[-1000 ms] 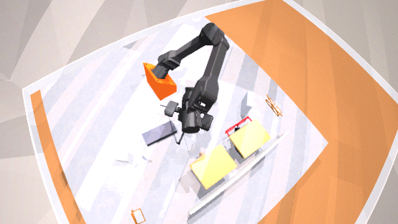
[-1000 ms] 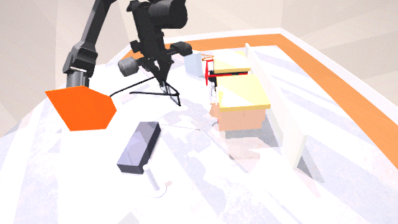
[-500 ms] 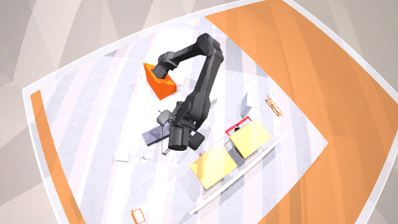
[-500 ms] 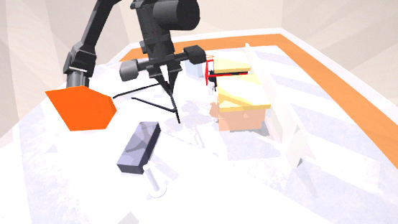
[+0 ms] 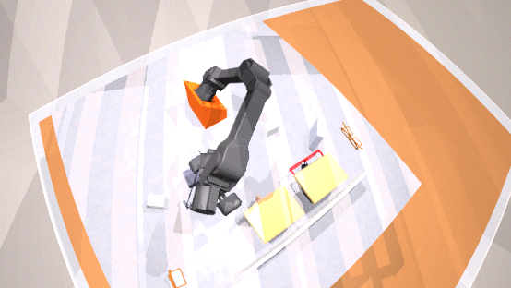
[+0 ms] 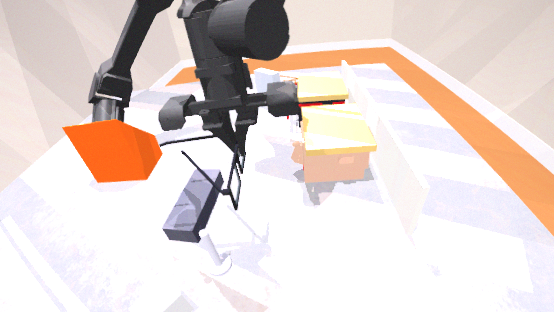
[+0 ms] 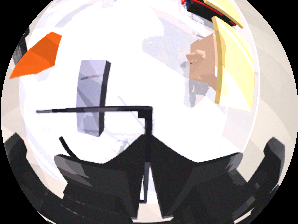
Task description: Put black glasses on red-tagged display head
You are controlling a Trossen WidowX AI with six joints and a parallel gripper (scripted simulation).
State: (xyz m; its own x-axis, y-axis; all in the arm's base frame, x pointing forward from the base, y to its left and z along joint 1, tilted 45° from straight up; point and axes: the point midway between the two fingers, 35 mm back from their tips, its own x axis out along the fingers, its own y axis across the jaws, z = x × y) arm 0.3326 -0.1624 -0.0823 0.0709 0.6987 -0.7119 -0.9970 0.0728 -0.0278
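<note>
The white post lies 110 mm below my gripper tip, 100 mm to the right of it and 60 mm behind it. Round my gripper tip: display head (330 mm to the left, 160 mm ahead, 80 mm below); pale see-through panel (270 mm ahead, 210 mm to the left, 80 mm below); dark grey box (120 mm below, 120 mm behind, 30 mm to the left).
</note>
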